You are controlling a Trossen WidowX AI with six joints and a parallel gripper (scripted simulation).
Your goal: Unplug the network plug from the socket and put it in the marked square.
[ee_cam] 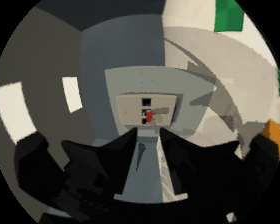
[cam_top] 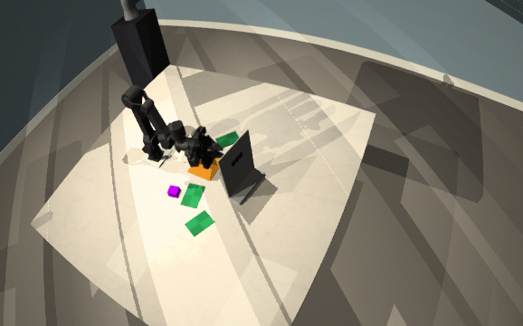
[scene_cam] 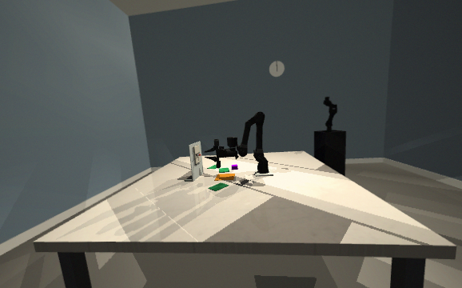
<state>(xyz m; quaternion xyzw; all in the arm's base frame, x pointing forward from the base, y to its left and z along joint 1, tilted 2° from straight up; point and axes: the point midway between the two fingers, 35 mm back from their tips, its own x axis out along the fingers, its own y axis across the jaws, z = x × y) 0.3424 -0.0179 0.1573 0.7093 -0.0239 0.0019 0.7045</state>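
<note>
The red plug lies 40 mm ahead of my gripper tip and 10 mm to the right of it. Also, from my gripper tip: orange marked square: 130 mm behind, 30 mm to the left, 150 mm below; then upright grey panel: 60 mm ahead, 20 mm to the right, 50 mm below.
</note>
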